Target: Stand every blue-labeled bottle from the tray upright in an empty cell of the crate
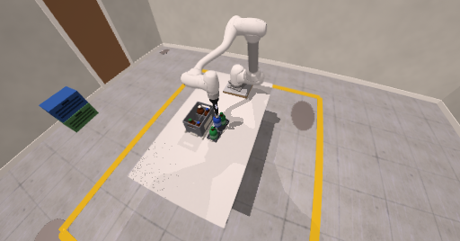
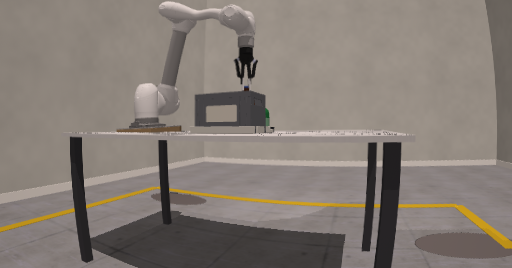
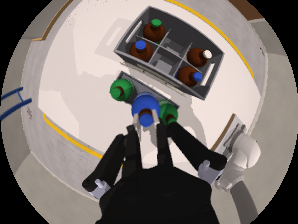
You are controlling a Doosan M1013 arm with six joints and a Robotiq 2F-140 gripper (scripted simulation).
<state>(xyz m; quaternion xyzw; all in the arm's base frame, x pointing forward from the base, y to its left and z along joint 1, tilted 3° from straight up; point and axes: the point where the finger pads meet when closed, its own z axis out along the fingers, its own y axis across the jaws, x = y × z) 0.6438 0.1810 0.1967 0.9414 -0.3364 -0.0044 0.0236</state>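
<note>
Now: the blue-labeled bottle 90 mm below my hand. Round my hand: grey crate: 190 mm to the right, 170 mm below, 40 mm ahead; then tray: 240 mm below; then green bottle: 170 mm below, 90 mm ahead, 10 mm to the left.
</note>
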